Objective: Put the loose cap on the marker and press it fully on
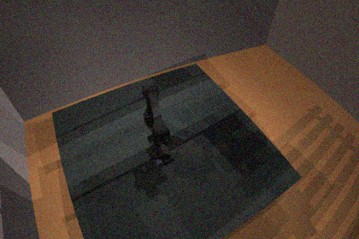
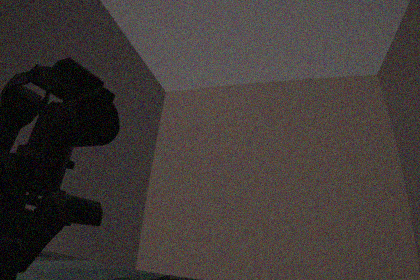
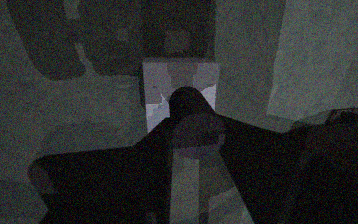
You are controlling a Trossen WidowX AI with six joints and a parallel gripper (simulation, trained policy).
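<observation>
My gripper tip is 10 mm to the left of the dark marker cap and 10 mm below it.
</observation>
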